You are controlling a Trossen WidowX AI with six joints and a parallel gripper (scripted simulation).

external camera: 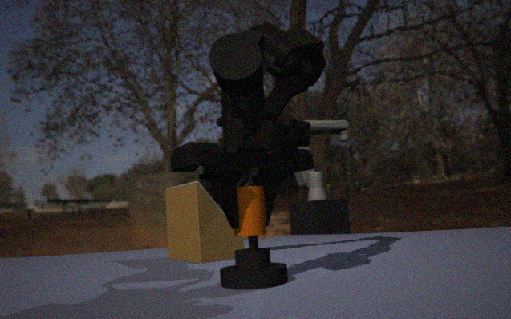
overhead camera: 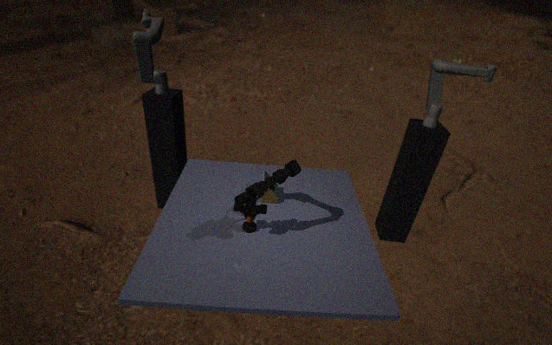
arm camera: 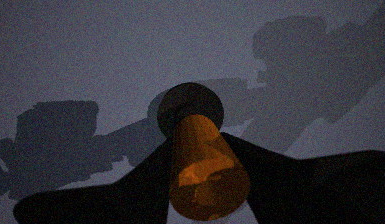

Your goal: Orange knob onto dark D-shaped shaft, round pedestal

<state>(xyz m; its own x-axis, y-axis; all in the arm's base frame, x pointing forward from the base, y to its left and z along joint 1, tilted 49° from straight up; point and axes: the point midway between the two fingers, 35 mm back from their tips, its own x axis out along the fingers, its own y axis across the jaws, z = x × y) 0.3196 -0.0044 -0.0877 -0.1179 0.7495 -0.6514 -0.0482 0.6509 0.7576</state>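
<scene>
The orange knob lies 20 mm above my gripper tip. The rest, counted from my gripper tip: pedestal: 40 mm below.
</scene>
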